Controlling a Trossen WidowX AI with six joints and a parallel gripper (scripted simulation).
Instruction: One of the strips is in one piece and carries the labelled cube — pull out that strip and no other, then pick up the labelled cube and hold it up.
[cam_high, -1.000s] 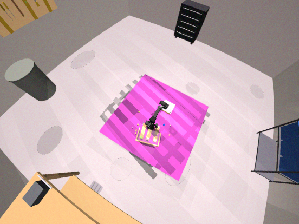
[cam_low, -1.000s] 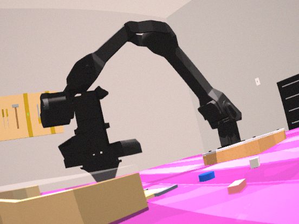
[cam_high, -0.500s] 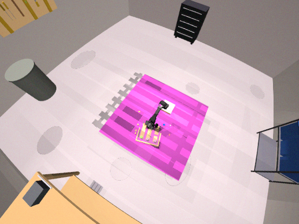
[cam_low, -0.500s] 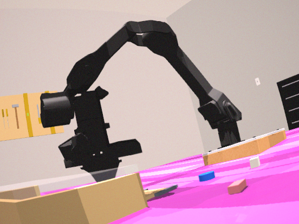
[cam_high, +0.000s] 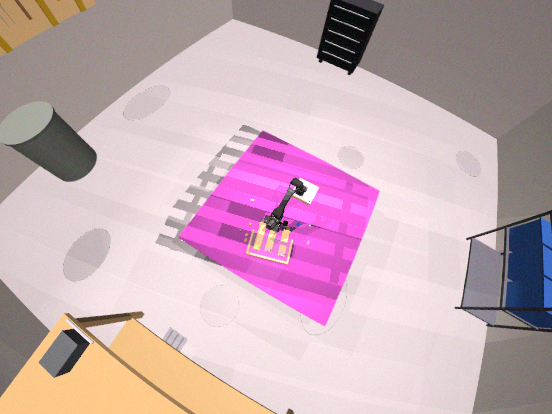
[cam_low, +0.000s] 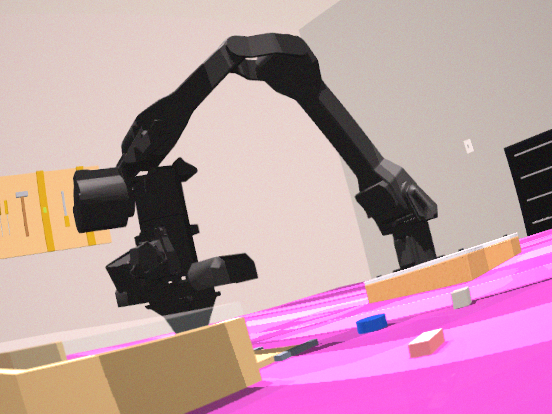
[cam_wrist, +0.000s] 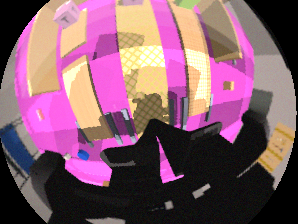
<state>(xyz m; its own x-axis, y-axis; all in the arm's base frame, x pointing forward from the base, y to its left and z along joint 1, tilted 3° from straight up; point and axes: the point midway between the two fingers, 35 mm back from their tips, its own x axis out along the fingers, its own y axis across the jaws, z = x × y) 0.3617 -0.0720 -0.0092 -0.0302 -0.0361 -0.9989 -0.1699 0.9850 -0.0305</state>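
Now: the tan strip 100 mm ahead of my gripper tip and 20 mm to the left of it. From my gripper tip the other things lie so: blue disc 170 mm to the left, 100 mm behind; pink block 300 mm to the left, 10 mm ahead; white cube 260 mm to the left, 130 mm behind.
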